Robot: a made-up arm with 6 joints. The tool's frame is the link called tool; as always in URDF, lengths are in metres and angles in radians. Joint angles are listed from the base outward.
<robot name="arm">
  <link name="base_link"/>
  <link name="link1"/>
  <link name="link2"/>
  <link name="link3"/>
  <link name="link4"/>
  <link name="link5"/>
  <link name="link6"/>
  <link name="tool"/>
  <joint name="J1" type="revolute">
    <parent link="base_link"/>
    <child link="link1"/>
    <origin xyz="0.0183 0.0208 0.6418" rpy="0 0 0"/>
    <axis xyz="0 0 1"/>
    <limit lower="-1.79" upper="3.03"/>
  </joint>
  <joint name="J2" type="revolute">
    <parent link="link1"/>
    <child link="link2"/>
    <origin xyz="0.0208 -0.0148 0.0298" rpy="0 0 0"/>
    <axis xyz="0 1 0"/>
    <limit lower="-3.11" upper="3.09"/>
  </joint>
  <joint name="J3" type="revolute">
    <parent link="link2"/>
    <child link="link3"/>
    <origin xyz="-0.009 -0.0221 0.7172" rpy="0 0 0"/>
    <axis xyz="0 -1 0"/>
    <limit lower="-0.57" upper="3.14"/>
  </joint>
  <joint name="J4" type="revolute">
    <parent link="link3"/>
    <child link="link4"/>
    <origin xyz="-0.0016 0.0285 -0.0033" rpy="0 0 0"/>
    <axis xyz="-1 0 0"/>
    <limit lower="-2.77" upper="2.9"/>
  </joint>
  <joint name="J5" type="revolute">
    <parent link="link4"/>
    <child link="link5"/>
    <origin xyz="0.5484 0.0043 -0.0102" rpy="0 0 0"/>
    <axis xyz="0 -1 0"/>
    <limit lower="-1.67" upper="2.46"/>
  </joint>
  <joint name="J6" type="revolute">
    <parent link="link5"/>
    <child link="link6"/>
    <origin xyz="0.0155 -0.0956 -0.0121" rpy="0 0 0"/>
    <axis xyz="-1 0 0"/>
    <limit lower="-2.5" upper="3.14"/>
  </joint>
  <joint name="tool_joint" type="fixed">
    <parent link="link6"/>
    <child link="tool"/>
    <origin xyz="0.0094 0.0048 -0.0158" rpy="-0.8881 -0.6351 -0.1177"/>
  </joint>
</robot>
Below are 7 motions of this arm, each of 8 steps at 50 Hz.
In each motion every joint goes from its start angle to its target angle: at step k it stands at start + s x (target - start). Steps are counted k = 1, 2, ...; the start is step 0. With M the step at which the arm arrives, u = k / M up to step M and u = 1 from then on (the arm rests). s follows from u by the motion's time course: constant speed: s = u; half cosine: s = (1 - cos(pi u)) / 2; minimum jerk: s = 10 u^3 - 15 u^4 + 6 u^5.
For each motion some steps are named. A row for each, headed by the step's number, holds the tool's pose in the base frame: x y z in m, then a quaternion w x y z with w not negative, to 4 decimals.
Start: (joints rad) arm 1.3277 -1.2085 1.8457 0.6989 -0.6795 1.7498
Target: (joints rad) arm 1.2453 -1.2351 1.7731 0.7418 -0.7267 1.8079
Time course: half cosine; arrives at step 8
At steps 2, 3, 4, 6, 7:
2: -0.1772 -1.1812 0.9287 0.4800 -0.3803 -0.2920 -0.7347
3: -0.1938 -1.1793 0.9292 0.4749 -0.3921 -0.2896 -0.7327
4: -0.2133 -1.1766 0.9298 0.4688 -0.4060 -0.2866 -0.7303
6: -0.2493 -1.1708 0.9308 0.4573 -0.4314 -0.2804 -0.7253
7: -0.2603 -1.1688 0.9311 0.4538 -0.4392 -0.2784 -0.7237

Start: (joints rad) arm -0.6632 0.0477 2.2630 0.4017 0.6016 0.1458
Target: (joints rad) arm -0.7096 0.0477 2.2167 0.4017 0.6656 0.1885
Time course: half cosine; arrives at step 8
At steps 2, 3, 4, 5, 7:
2: -0.2873 0.1382 1.8490 0.4020 0.3232 0.7165 0.4697
3: -0.2840 0.1386 1.8516 0.4066 0.3265 0.7135 0.4680
4: -0.2801 0.1390 1.8545 0.4119 0.3303 0.7100 0.4660
5: -0.2761 0.1393 1.8574 0.4172 0.3341 0.7064 0.4639
7: -0.2706 0.1396 1.8615 0.4247 0.3394 0.7014 0.4609

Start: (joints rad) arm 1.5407 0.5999 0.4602 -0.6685 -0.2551 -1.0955
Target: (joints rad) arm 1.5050 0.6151 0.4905 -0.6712 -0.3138 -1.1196
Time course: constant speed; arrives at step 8
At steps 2, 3, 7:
2: 0.1040 0.9902 1.1167 0.8437 0.1269 0.3489 0.3878
3: 0.1083 0.9911 1.1169 0.8434 0.1260 0.3513 0.3864
7: 0.1256 0.9944 1.1177 0.8425 0.1227 0.3609 0.3807

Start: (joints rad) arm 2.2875 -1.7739 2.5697 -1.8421 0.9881 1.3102
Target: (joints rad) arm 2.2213 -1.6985 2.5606 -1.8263 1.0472 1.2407
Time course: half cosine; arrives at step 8
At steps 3, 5, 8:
3: 0.6459 -0.7607 0.0412 0.2651 -0.8482 -0.3509 0.2952
5: 0.6390 -0.7909 0.0721 0.2648 -0.8559 -0.3469 0.2775
8: 0.6321 -0.8148 0.0975 0.2642 -0.8617 -0.3438 0.2636

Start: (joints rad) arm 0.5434 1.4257 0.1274 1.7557 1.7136 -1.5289
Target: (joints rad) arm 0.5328 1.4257 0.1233 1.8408 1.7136 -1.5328
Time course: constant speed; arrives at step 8
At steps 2, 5, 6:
2: 0.8142 0.5247 0.2713 0.6307 0.1930 0.1047 0.7443
5: 0.8135 0.5225 0.2707 0.6216 0.1880 0.1101 0.7524
6: 0.8133 0.5218 0.2705 0.6185 0.1863 0.1118 0.7551

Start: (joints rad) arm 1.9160 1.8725 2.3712 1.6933 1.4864 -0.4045
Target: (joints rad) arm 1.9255 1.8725 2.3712 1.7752 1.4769 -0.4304
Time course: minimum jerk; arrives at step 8
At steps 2, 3, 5, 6, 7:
2: -0.3944 1.1222 0.8073 0.1281 -0.3929 0.8747 -0.2531
3: -0.3973 1.1213 0.8069 0.1324 -0.3884 0.8753 -0.2559
5: -0.4047 1.1190 0.8060 0.1433 -0.3765 0.8766 -0.2631
6: -0.4075 1.1182 0.8056 0.1474 -0.3719 0.8771 -0.2658
7: -0.4090 1.1177 0.8054 0.1495 -0.3695 0.8773 -0.2672

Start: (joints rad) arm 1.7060 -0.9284 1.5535 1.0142 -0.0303 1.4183
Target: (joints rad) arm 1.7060 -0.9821 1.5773 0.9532 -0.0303 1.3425
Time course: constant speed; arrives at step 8
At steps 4, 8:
4: 0.2549 -1.0308 1.3555 0.4648 -0.2899 -0.3552 -0.7574
8: 0.2599 -1.0496 1.3223 0.4772 -0.2528 -0.3545 -0.7633

